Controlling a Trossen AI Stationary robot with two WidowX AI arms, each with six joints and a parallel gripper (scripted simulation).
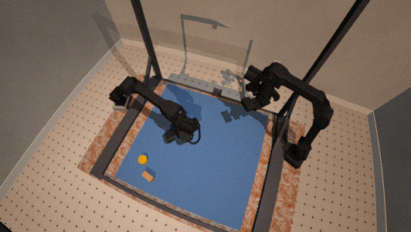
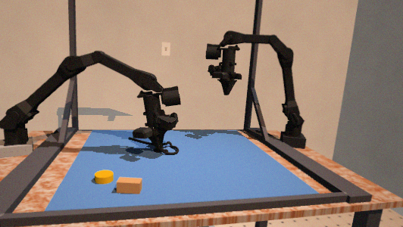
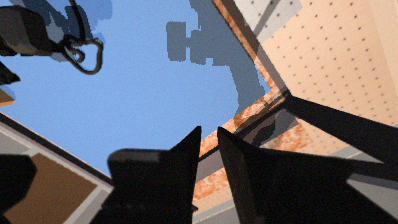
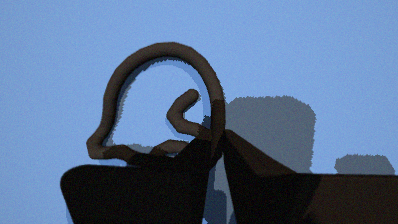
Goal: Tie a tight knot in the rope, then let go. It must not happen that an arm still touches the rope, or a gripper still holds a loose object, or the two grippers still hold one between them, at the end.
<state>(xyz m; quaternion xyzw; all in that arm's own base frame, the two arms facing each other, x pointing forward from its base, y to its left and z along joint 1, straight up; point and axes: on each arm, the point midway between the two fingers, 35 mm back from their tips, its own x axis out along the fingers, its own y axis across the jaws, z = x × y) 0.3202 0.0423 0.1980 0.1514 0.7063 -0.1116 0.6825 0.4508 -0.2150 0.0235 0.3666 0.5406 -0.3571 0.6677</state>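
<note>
My right gripper is now 2 cm short of the blue mat, 8 cm to the right of it and 5 cm above it. The rest, counted from my right hand: yellow disc (20 cm ahead, 17 cm to the right, 4 cm below); then orange block (28 cm ahead, 10 cm to the right, 4 cm below).
</note>
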